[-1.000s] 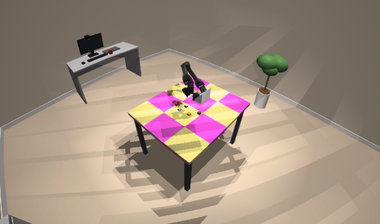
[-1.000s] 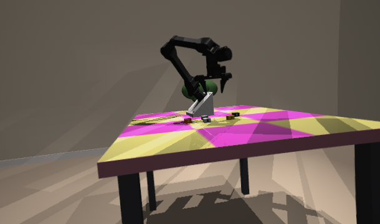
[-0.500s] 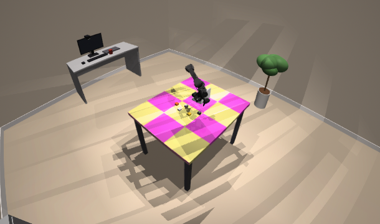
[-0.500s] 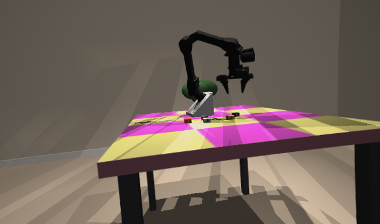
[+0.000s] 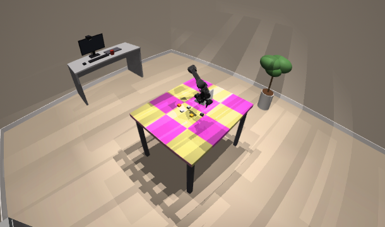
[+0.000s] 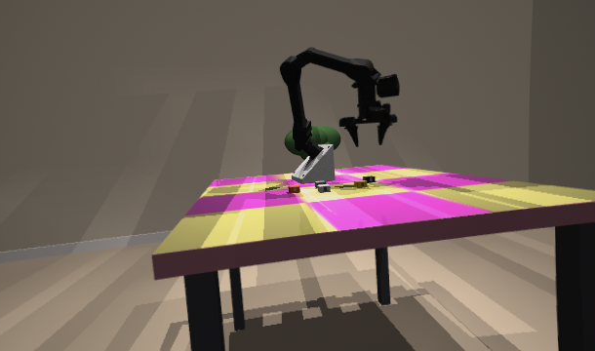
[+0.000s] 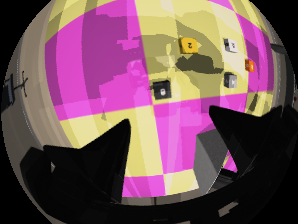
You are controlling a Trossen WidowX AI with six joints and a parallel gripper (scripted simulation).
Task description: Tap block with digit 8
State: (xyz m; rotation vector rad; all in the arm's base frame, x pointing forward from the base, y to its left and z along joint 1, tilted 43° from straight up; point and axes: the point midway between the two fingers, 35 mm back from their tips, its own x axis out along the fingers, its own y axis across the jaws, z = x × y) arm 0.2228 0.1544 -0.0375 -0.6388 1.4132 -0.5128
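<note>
The black block is 110 mm below my gripper tip. Also, from my gripper tip: red-orange block (280 mm to the right, 110 mm below, 60 mm ahead); then grey block (180 mm to the right, 110 mm below, 10 mm ahead); then orange-yellow block (110 mm below, 80 mm ahead, 70 mm to the right).
</note>
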